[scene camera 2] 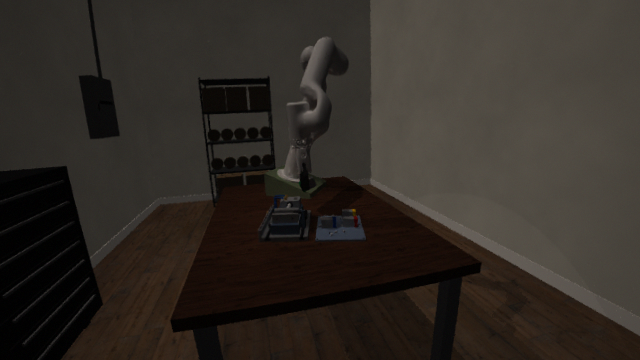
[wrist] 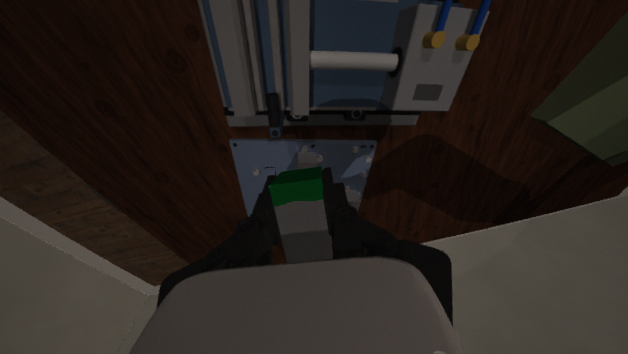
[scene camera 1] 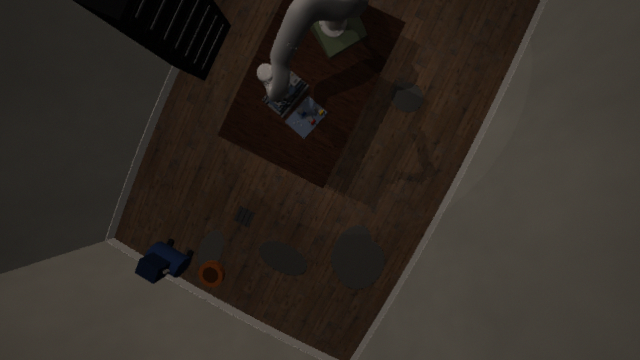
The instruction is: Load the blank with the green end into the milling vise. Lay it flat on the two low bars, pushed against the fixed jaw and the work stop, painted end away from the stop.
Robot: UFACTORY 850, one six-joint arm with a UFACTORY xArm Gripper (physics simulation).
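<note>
My gripper (wrist: 303, 186) (scene camera 2: 304, 177) is shut on the blank with the green end (wrist: 303, 222). In the wrist view the green end points up the picture and the grey part runs down towards the palm. Blank and fingers are in the air, in front of the blue-grey board in that view. The milling vise (wrist: 405, 97) (scene camera 2: 286, 227) stands on the table, higher in the wrist view. Its fixed jaw (wrist: 231, 60) is at the left, the two low bars (wrist: 253, 60) are beside it, then the moving jaw (wrist: 299, 60). The dark work stop (wrist: 273, 110) is at their near end.
The blue-grey board (wrist: 250, 155) (scene camera 2: 350, 235) (scene camera 1: 301, 130) lies beside the vise with pins and other blanks, showing blue, red and yellow ends in scene camera 2. Blue hoses (wrist: 442, 17) rise from the vise's cylinder block. The green robot base (scene camera 2: 280, 186) stands at the table's back.
</note>
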